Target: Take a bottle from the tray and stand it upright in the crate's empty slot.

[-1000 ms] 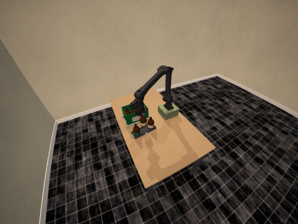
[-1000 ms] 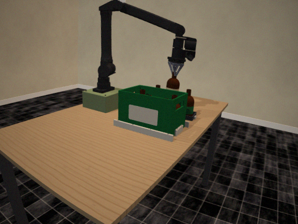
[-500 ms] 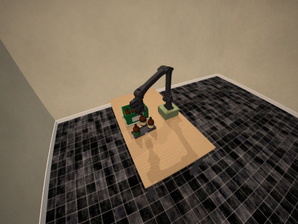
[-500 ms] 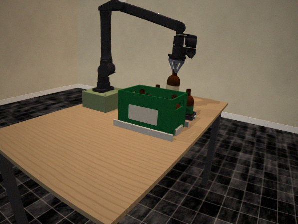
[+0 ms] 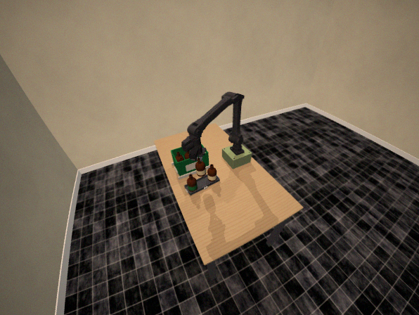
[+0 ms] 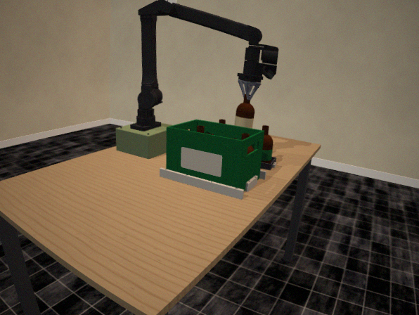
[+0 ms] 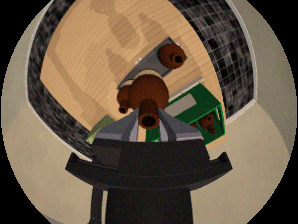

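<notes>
The brown bottle lies 60 mm below my hand. From my hand the other things lie so: green crate: 240 mm to the right, 180 mm below; dark tray: 250 mm below.
</notes>
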